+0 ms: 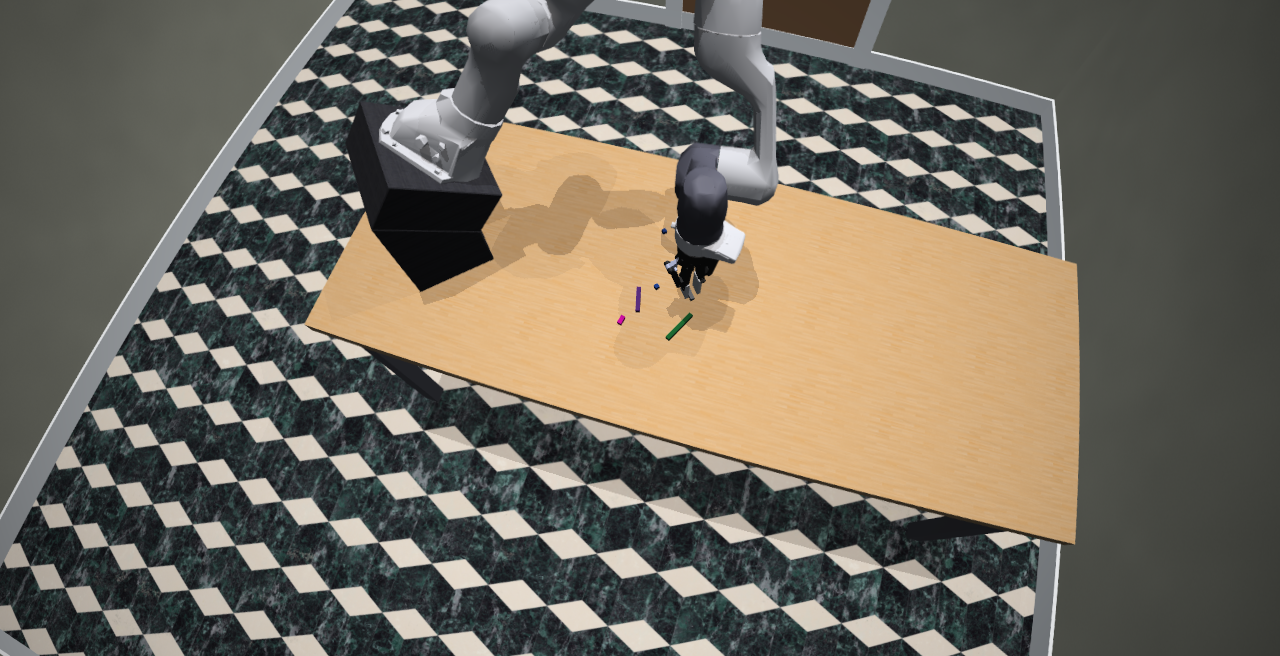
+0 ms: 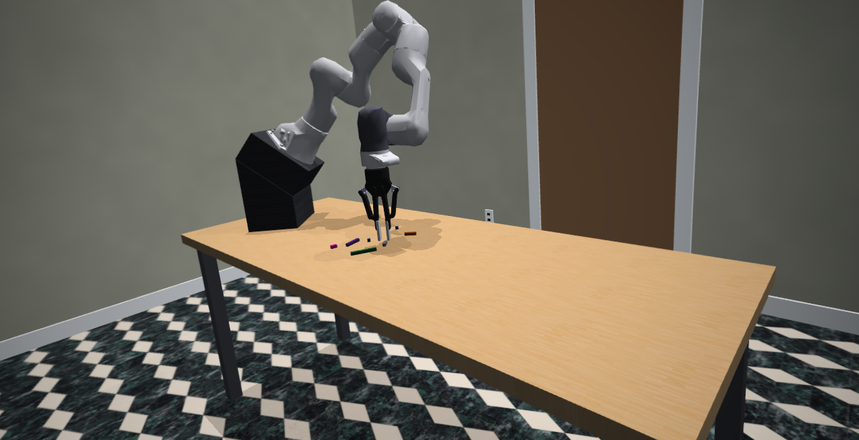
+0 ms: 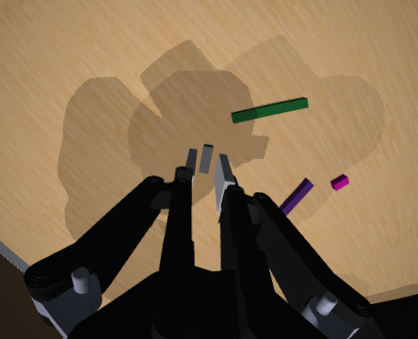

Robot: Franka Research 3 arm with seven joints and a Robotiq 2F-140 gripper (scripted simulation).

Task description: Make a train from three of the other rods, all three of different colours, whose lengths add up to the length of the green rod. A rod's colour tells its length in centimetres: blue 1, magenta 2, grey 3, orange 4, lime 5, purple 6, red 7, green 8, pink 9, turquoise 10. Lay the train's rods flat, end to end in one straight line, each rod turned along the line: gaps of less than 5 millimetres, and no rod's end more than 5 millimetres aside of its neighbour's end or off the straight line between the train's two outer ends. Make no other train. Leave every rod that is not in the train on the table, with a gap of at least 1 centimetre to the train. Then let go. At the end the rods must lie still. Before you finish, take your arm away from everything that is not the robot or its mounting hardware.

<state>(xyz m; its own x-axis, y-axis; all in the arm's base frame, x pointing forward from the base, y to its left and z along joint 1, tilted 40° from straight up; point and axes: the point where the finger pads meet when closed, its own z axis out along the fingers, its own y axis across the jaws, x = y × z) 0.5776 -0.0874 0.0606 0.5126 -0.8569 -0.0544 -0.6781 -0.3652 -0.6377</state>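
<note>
Now: the grey rod 5 cm below my hand. The rest, counted from my hand: orange rod 12 cm to the left, 5 cm below; purple rod 11 cm behind, 4 cm to the right, 5 cm below; green rod 9 cm to the right, 5 cm below.
</note>
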